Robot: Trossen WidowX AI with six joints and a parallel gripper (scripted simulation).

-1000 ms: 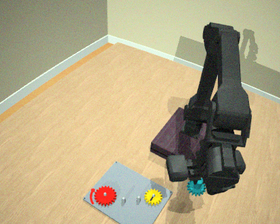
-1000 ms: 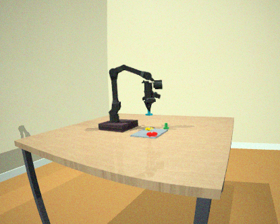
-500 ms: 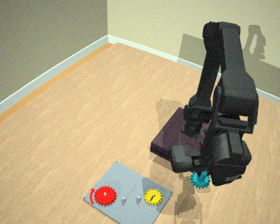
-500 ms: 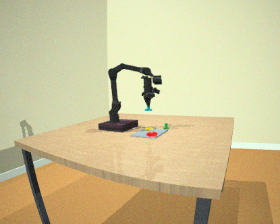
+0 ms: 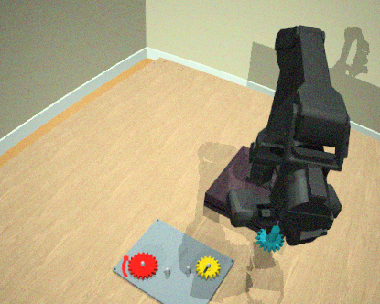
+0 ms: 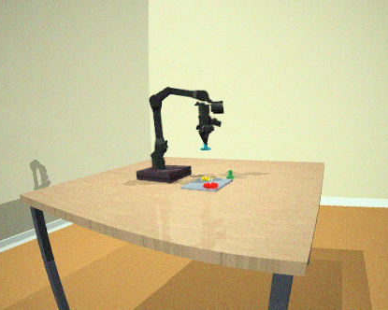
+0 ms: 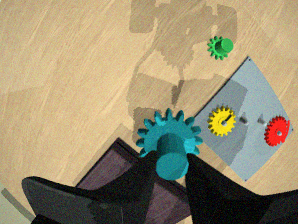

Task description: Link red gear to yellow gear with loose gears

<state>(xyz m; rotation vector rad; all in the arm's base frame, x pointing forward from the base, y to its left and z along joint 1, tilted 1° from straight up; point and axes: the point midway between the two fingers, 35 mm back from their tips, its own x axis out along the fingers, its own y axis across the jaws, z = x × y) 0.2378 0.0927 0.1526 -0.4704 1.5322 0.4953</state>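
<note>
The red gear is 12 cm ahead of my gripper tip, 22 cm to the right of it and 15 cm below it. Round my gripper tip: yellow gear (4 cm ahead, 9 cm to the right, 15 cm below); then teal gear (1 cm below); then green gear (13 cm ahead, 1 cm to the right, 15 cm below).
</note>
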